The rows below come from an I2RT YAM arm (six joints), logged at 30 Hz.
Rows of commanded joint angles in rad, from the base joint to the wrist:
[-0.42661 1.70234 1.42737 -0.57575 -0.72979 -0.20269]
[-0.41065 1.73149 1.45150 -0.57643 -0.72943 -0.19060]
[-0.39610 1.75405 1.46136 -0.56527 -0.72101 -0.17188]
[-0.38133 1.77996 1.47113 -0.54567 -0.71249 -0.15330]
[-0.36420 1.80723 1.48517 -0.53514 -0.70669 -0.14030]
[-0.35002 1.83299 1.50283 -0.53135 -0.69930 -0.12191]
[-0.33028 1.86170 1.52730 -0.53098 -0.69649 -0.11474]
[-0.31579 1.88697 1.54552 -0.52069 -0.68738 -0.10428]
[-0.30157 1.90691 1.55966 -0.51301 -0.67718 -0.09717]
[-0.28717 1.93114 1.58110 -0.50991 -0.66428 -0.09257]
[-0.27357 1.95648 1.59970 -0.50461 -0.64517 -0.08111]
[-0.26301 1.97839 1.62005 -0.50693 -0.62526 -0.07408]
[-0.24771 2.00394 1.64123 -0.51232 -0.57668 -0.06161]
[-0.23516 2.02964 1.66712 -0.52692 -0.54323 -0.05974]
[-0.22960 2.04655 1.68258 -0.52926 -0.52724 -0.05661]
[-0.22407 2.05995 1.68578 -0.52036 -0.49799 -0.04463]
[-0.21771 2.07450 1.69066 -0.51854 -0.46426 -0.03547]
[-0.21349 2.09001 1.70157 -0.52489 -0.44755 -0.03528]
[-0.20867 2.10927 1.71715 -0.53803 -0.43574 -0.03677]
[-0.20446 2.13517 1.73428 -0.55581 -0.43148 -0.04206]
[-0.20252 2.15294 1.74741 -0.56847 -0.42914 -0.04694]
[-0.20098 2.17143 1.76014 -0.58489 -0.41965 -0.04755]
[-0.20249 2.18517 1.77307 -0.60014 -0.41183 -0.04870]
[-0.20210 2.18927 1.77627 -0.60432 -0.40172 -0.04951]
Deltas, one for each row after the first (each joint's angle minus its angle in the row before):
[0.01596 0.02915 0.02413 -0.00068 0.00036 0.01209]
[0.01455 0.02256 0.00986 0.01116 0.00842 0.01872]
[0.01477 0.02591 0.00977 0.01960 0.00852 0.01858]
[0.01713 0.02727 0.01404 0.01053 0.00580 0.01300]
[0.01418 0.02576 0.01766 0.00379 0.00739 0.01839]
[0.01974 0.02871 0.02447 0.00037 0.00281 0.00717]
[0.01449 0.02527 0.01822 0.01029 0.00911 0.01046]
[0.01422 0.01994 0.01414 0.00768 0.01020 0.00711]
[0.01440 0.02423 0.02144 0.00310 0.01290 0.00460]
[0.01360 0.02534 0.01860 0.00530 0.01911 0.01146]
[0.01056 0.02191 0.02035 -0.00232 0.01991 0.00703]
[0.01530 0.02555 0.02118 -0.00539 0.04858 0.01247]
[0.01255 0.02570 0.02589 -0.01460 0.03345 0.00187]
[0.00556 0.01691 0.01546 -0.00234 0.01599 0.00313]
[0.00553 0.01340 0.00320 0.00890 0.02925 0.01198]
[0.00636 0.01455 0.00488 0.00182 0.03373 0.00916]
[0.00422 0.01551 0.01091 -0.00635 0.01671 0.00019]
[0.00482 0.01926 0.01558 -0.01314 0.01181 -0.00149]
[0.00421 0.02590 0.01713 -0.01778 0.00426 -0.00529]
[0.00194 0.01777 0.01313 -0.01266 0.00234 -0.00488]
[0.00154 0.01849 0.01273 -0.01642 0.00949 -0.00061]
[-0.00151 0.01374 0.01293 -0.01525 0.00782 -0.00115]
[0.00039 0.00410 0.00320 -0.00418 0.01011 -0.00081]

